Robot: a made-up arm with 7 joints. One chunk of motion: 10 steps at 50 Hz.
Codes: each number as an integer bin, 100 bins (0 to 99) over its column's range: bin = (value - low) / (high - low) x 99, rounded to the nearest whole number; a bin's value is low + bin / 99 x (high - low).
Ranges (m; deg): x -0.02..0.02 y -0.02..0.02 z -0.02..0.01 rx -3..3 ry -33..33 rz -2..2
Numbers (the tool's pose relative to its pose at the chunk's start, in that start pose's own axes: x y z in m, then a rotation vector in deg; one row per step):
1: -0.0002 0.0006 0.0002 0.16 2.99 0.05
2: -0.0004 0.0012 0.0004 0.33 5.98 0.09
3: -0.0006 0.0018 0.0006 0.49 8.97 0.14
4: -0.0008 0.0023 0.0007 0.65 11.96 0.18
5: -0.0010 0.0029 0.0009 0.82 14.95 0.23
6: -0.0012 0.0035 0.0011 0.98 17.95 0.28
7: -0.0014 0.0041 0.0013 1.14 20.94 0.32
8: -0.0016 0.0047 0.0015 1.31 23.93 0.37
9: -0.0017 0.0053 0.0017 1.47 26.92 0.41
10: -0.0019 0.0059 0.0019 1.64 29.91 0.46
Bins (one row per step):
1: 49 51 67 52 54 51
2: 49 52 67 55 58 52
3: 48 54 68 58 63 53
4: 48 55 68 60 67 54
5: 47 57 69 63 72 55
6: 47 58 70 66 76 56
7: 46 60 70 68 81 57
8: 46 61 71 71 85 59
9: 45 63 72 74 90 60
10: 45 64 72 77 94 61

